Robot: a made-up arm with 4 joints.
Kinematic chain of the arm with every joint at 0, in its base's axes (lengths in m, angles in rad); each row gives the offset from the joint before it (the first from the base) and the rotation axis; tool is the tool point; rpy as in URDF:
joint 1: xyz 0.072 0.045 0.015 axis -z
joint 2: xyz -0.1 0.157 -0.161 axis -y
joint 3: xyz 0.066 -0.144 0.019 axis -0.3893 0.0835 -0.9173
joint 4: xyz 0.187 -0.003 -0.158 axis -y
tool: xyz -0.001 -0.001 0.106 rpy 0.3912 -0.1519 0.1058
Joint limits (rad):
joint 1: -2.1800..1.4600
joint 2: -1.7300..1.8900
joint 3: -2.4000..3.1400
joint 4: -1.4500..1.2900
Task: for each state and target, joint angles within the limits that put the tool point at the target. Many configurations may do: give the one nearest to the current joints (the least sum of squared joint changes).
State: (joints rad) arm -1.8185 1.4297 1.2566 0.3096
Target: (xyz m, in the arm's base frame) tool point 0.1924 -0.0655 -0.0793
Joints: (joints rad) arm -1.4217 1.4879 1.4751 0.5040
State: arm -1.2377 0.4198 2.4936 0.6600
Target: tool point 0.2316 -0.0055 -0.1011
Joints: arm -1.9972 -0.0185 2.0888 0.3551
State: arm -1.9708 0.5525 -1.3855 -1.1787
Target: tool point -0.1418 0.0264 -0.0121
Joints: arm -1.9827 0.6258 -0.9476 -0.4648
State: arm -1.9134 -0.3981 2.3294 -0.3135
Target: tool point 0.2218 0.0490 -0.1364
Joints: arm -2.1272 -0.6050 1.8672 0.4837
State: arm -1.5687 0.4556 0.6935 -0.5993
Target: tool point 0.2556 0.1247 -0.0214
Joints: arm -1.4420 0.6989 0.7965 -0.6058
